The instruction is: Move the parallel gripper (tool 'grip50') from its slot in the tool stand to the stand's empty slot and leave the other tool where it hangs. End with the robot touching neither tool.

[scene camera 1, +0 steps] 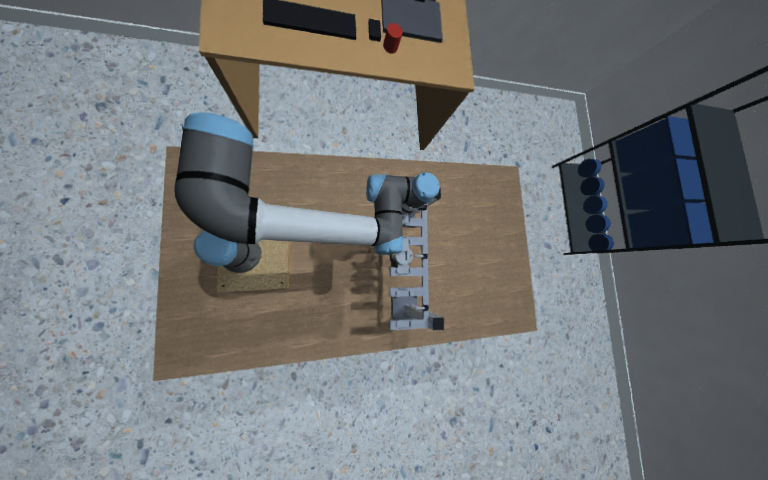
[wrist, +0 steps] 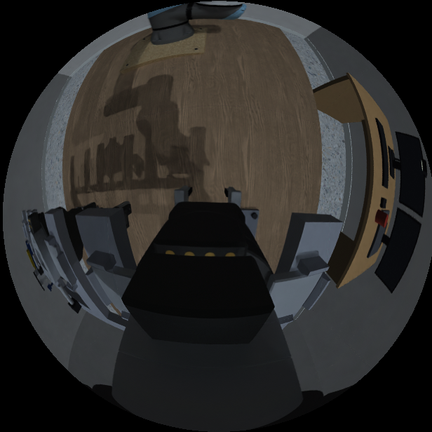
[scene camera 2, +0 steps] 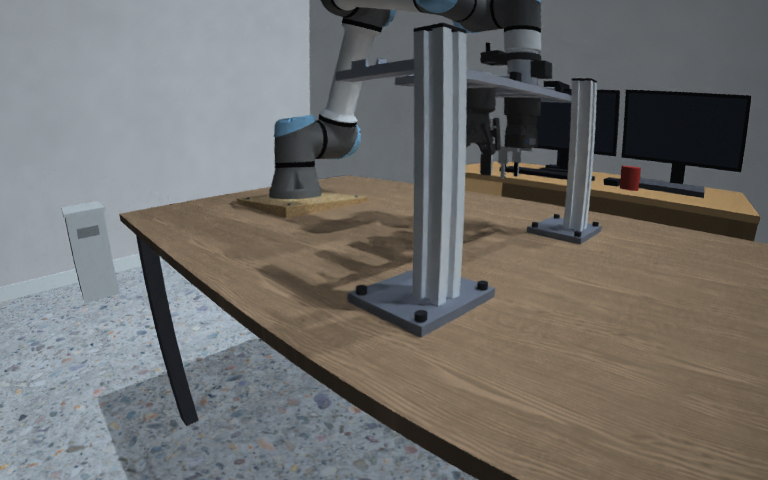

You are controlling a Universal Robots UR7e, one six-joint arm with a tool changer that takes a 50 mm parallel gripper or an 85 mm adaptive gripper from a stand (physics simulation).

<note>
In view: an adaptive gripper (scene camera 2: 480, 101) and a parallel gripper (scene camera 2: 521, 134).
The parallel gripper also shows in the wrist view (wrist: 200, 228).
</note>
